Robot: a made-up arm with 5 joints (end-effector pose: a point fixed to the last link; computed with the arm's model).
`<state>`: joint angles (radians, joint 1 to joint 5).
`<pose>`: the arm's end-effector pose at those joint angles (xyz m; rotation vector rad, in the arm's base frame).
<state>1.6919 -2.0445 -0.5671 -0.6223 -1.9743</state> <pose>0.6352 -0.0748 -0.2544 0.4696 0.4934 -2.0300</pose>
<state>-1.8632 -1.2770 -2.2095 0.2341 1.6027</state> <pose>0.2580 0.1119 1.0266 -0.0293 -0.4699 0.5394</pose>
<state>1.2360 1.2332 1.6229 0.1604 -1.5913</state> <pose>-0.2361 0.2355 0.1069 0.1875 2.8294 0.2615</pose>
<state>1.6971 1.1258 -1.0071 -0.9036 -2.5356</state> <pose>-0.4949 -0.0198 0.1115 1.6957 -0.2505 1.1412</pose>
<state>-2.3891 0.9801 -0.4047 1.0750 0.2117</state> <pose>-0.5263 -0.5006 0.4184 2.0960 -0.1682 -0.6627</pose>
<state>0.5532 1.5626 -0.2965 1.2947 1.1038</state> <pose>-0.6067 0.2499 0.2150 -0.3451 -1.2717 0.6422</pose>
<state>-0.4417 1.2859 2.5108 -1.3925 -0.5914</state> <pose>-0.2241 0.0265 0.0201 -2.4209 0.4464 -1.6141</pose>
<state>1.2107 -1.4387 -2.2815 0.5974 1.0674</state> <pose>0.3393 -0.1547 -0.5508 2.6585 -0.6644 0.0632</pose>
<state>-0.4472 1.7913 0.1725 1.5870 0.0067</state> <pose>-0.3127 0.0307 0.4755 0.4249 0.1165 0.2371</pose>
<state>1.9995 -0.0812 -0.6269 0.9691 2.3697</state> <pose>-0.1278 -0.4921 -0.6972 1.1683 0.9624 -1.8724</pose>
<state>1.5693 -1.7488 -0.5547 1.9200 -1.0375</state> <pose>0.4478 0.1207 -0.1161 0.9468 -2.3933 -1.7589</pose>
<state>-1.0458 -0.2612 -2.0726 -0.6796 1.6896</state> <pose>-0.3247 0.5787 0.8886 -0.1348 -0.9166 1.0933</pose>
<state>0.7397 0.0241 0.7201 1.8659 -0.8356</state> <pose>-0.0214 0.4627 -0.0738 0.7391 0.5716 -1.7366</pose>
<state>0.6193 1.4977 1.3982 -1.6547 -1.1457</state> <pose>-0.1642 -0.0558 0.2334 0.3361 0.7850 2.8971</pose>
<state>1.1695 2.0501 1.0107 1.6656 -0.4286</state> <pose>-0.0763 0.2140 0.0716 -1.3166 1.4473 -0.5729</pose>
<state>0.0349 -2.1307 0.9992 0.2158 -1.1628</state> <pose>0.4222 0.3201 0.4039 1.6033 -0.3608 -1.2573</pose>
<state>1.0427 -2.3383 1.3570 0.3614 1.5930</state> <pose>0.4124 0.5055 -0.0742 0.3445 2.0791 1.1055</pose>
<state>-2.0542 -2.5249 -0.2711 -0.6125 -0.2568</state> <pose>0.6430 -0.1921 0.1531 1.4670 2.2254 -0.6669</pose>
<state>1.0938 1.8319 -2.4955 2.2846 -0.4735</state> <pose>-0.4045 -0.0918 0.0126 0.2819 -1.3939 0.9413</pose>
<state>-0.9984 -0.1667 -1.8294 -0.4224 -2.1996</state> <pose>-0.2849 0.5201 0.6567 -0.8934 2.3621 -0.6888</pose>
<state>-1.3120 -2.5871 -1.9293 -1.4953 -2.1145</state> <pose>0.5890 0.0420 0.3445 -0.2470 -1.1944 -1.4467</pose>
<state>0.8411 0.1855 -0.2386 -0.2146 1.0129</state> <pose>-0.4844 0.6634 -0.2495 -0.7696 -0.7266 0.8712</pose>
